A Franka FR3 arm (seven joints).
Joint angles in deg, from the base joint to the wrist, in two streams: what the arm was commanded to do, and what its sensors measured. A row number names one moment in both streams.
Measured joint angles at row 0:
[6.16 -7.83 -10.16 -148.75 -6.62 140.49 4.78]
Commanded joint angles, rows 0 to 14:
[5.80 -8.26 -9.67 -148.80 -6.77 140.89 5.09]
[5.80 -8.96 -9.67 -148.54 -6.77 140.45 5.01]
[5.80 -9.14 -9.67 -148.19 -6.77 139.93 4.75]
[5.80 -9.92 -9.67 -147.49 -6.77 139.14 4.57]
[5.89 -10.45 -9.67 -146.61 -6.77 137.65 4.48]
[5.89 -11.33 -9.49 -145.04 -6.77 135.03 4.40]
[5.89 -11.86 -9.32 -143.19 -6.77 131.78 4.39]
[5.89 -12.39 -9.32 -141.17 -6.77 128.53 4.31]
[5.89 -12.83 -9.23 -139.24 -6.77 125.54 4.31]
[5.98 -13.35 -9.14 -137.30 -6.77 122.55 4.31]
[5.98 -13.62 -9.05 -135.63 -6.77 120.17 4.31]
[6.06 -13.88 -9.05 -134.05 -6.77 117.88 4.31]
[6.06 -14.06 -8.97 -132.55 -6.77 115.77 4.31]
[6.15 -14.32 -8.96 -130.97 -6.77 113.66 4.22]
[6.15 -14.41 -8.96 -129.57 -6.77 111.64 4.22]
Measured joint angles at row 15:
[6.27 -13.99 -9.39 -133.82 -6.64 117.64 4.78]
